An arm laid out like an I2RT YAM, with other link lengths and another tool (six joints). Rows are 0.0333 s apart.
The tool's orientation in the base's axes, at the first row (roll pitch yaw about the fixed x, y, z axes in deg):
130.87 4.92 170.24
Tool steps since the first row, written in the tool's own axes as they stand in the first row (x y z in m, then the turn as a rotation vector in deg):
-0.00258 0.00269 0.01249 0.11 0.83 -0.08
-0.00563 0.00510 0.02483 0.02 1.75 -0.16
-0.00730 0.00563 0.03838 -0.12 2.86 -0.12
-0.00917 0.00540 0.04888 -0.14 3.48 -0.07
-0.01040 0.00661 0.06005 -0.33 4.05 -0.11
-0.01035 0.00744 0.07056 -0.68 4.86 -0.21
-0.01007 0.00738 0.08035 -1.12 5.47 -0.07
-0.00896 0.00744 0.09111 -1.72 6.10 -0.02
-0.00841 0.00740 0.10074 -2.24 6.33 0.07
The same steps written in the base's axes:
0.00495 0.01052 -0.00589 -0.08 0.50 0.67
0.01032 0.02066 -0.01186 0.03 1.03 1.42
0.01448 0.03070 -0.02015 0.23 1.77 2.24
0.01823 0.03796 -0.02701 0.29 2.21 2.68
0.02154 0.04676 -0.03328 0.49 2.52 3.15
0.02346 0.05505 -0.03951 0.86 2.92 3.86
0.02498 0.06226 -0.04596 1.34 3.35 4.26
0.02587 0.07040 -0.05302 1.97 3.70 4.76
0.02709 0.07755 -0.05938 2.51 3.82 4.92

